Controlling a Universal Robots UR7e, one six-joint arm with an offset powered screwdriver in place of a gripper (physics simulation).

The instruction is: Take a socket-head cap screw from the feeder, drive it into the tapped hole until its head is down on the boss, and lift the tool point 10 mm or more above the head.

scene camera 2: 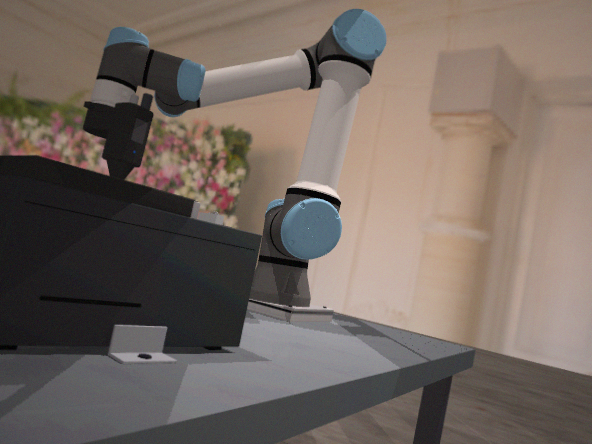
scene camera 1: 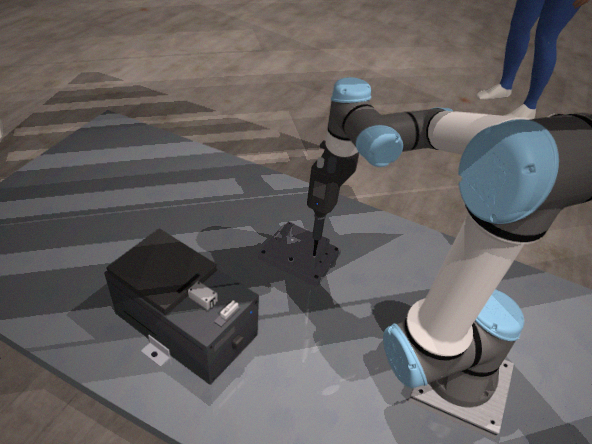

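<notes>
My screwdriver (scene camera 1: 315,254) points down over the right part of a dark plate (scene camera 1: 275,255) with several holes. Its thin tip ends at or very close to the plate's surface in scene camera 1. A small light spot shows at the tip, too small to tell whether it is a screw head. In scene camera 2 the screwdriver's body shows above the feeder, which hides its tip. The feeder (scene camera 1: 180,330) (scene camera 2: 150,270) is a dark box with a raised black lid and small white blocks on top. The tapped hole and boss cannot be made out under the tip.
A light bracket (scene camera 1: 159,352) (scene camera 2: 137,342) stands on the table beside the feeder. The arm's base plate (scene camera 1: 462,411) (scene camera 2: 312,315) is on the grey table (scene camera 1: 280,400) (scene camera 2: 320,395) at the right. A person's legs (scene camera 1: 530,55) show behind the table.
</notes>
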